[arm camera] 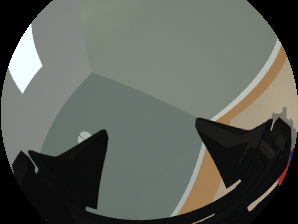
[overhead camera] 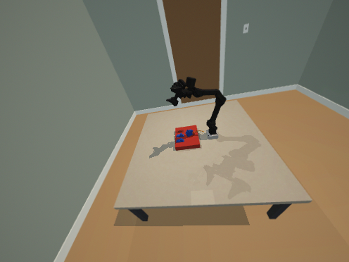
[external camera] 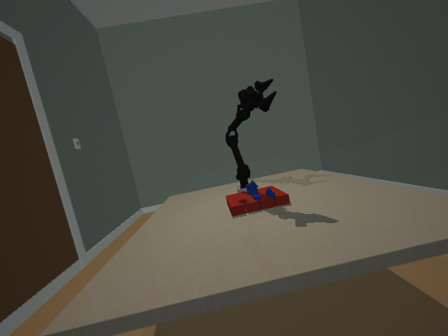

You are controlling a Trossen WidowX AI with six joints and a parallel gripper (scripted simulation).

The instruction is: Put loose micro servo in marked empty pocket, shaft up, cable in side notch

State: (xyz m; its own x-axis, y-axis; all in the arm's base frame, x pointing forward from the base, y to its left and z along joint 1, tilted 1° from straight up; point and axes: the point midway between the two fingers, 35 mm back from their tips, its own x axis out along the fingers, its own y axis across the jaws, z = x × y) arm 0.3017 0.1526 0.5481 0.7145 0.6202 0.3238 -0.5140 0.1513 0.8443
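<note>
My gripper tip is now 58 cm above the red deck, 19 cm to the left of it and 10 cm past it.
</note>
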